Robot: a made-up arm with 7 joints. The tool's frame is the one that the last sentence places.
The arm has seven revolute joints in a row. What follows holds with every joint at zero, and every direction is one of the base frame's.
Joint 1 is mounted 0.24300 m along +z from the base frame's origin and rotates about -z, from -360.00 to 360.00 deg.
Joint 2 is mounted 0.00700 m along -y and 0.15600 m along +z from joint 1 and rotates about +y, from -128.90 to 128.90 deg.
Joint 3 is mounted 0.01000 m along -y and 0.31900 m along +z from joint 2 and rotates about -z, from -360.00 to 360.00 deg.
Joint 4 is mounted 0.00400 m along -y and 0.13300 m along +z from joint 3 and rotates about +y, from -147.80 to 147.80 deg.
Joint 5 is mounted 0.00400 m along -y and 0.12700 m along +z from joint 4 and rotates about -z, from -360.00 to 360.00 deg.
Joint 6 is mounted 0.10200 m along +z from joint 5 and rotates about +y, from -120.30 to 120.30 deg.
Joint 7 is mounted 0.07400 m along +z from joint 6 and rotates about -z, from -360.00 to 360.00 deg.
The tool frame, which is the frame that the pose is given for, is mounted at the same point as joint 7; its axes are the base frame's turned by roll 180.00, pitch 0.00 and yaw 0.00 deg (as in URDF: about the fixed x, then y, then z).
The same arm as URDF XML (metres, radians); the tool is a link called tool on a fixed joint. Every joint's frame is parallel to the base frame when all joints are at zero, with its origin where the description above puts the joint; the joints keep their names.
<robot name="arm">
  <joint name="tool_joint" type="fixed">
    <parent link="link7"/>
    <child link="tool"/>
    <origin xyz="0 0 0" rpy="3.1416 0 0"/>
  </joint>
  <joint name="joint 7" type="revolute">
    <parent link="link6"/>
    <child link="link7"/>
    <origin xyz="0 0 0.074" rpy="0 0 0"/>
    <axis xyz="0 0 -1"/>
    <limit lower="-6.2832" upper="6.2832"/>
  </joint>
  <joint name="joint 6" type="revolute">
    <parent link="link5"/>
    <child link="link6"/>
    <origin xyz="0 0 0.102" rpy="0 0 0"/>
    <axis xyz="0 1 0"/>
    <limit lower="-2.0996" upper="2.0996"/>
  </joint>
  <joint name="joint 5" type="revolute">
    <parent link="link4"/>
    <child link="link5"/>
    <origin xyz="0 -0.004 0.127" rpy="0 0 0"/>
    <axis xyz="0 0 -1"/>
    <limit lower="-6.2832" upper="6.2832"/>
  </joint>
  <joint name="joint 4" type="revolute">
    <parent link="link3"/>
    <child link="link4"/>
    <origin xyz="0 -0.004 0.133" rpy="0 0 0"/>
    <axis xyz="0 1 0"/>
    <limit lower="-2.5796" upper="2.5796"/>
  </joint>
  <joint name="joint 3" type="revolute">
    <parent link="link2"/>
    <child link="link3"/>
    <origin xyz="0 -0.01 0.319" rpy="0 0 0"/>
    <axis xyz="0 0 -1"/>
    <limit lower="-6.2832" upper="6.2832"/>
  </joint>
  <joint name="joint 2" type="revolute">
    <parent link="link1"/>
    <child link="link2"/>
    <origin xyz="0 -0.007 0.156" rpy="0 0 0"/>
    <axis xyz="0 1 0"/>
    <limit lower="-2.2497" upper="2.2497"/>
  </joint>
  <joint name="joint 1" type="revolute">
    <parent link="base_link"/>
    <child link="link1"/>
    <origin xyz="0 0 0.243" rpy="0 0 0"/>
    <axis xyz="0 0 -1"/>
    <limit lower="-6.2832" upper="6.2832"/>
  </joint>
  <link name="base_link"/>
  <link name="link1"/>
  <link name="link2"/>
  <link name="link3"/>
  <link name="link4"/>
  <link name="link5"/>
  <link name="link6"/>
  <link name="link7"/>
  <link name="tool"/>
</robot>

